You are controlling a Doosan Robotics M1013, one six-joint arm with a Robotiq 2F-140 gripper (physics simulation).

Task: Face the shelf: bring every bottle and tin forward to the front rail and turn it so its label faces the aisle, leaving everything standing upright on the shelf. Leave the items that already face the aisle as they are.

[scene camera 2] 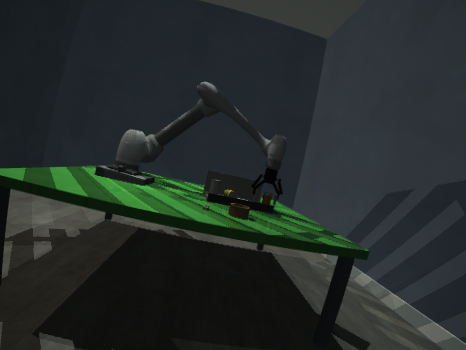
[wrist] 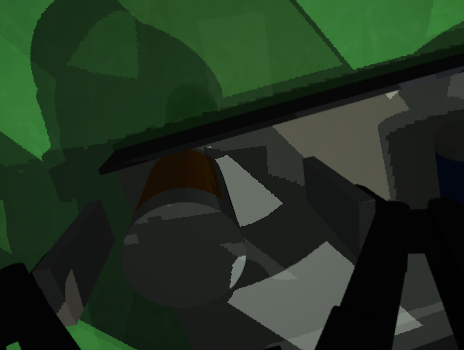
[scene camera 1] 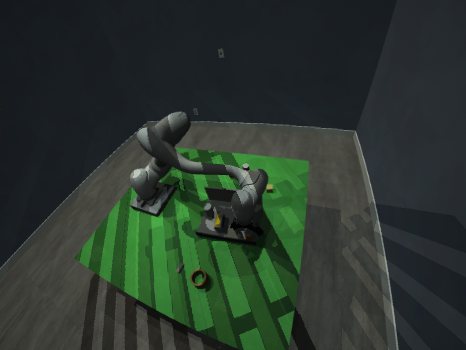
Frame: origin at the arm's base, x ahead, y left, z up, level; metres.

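Where they show: gripper, fingertip midpoint: [scene camera 2: 263, 202]; arm's base, origin of the base link: [scene camera 2: 125, 171] [scene camera 1: 150, 195].
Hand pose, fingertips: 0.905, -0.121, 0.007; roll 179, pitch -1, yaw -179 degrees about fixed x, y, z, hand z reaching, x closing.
Things, the pixels of their top centre, and the offset from my fingertips, as dx, dy, dz. "*": a spot on its surface instead.
- orange tin, surface spot: [wrist: 182, 172] [scene camera 2: 267, 199] [scene camera 1: 247, 238] * +0.009, -0.030, +0.026
- front rail, middle of its top: [wrist: 413, 82] [scene camera 2: 242, 199] [scene camera 1: 223, 237] -0.145, -0.050, -0.005
- yellow tin, middle of its top: [scene camera 2: 231, 190] [scene camera 1: 218, 219] -0.209, +0.045, +0.028
- grey tin, middle of its top: [scene camera 2: 216, 180] [scene camera 1: 207, 206] -0.314, +0.103, +0.067
- pale-topped can, middle of its top: [scene camera 1: 245, 165] -0.170, +0.562, +0.047
- small yellowish block, middle of its top: [scene camera 1: 269, 186] +0.056, +0.427, -0.014
- brown ring, middle of its top: [scene camera 2: 240, 205] [scene camera 1: 198, 277] -0.202, -0.328, -0.002
- small grey piece, middle of its top: [scene camera 2: 206, 206] [scene camera 1: 179, 267] -0.357, -0.311, -0.040
My gripper [scene camera 1: 247, 229] [scene camera 2: 267, 192] [wrist: 207, 200] is open, its fingers either side of the orange tin [scene camera 1: 249, 238] [scene camera 2: 267, 199] [wrist: 182, 172], holding nothing. That tin stands upright close behind the front rail [scene camera 1: 225, 238] [scene camera 2: 235, 200] [wrist: 280, 111], near one end, with orange showing on its rail side. A yellow tin [scene camera 1: 218, 221] [scene camera 2: 228, 192] appears to lie on its side on the shelf; its dark blue side [wrist: 450, 175] shows at the right edge of the wrist view. A grey tin [scene camera 1: 208, 210] [scene camera 2: 215, 187] stands upright farther left, set back from the rail. Its label is not visible.
The shelf's upright back panel [scene camera 1: 220, 194] [scene camera 2: 240, 184] rises behind the tins. A pale-topped can [scene camera 1: 245, 167] and a small yellowish block [scene camera 1: 270, 188] are on the green table beyond it. A brown ring [scene camera 1: 192, 279] [scene camera 2: 239, 212] and a small grey piece [scene camera 1: 180, 268] [scene camera 2: 206, 207] lie in front.
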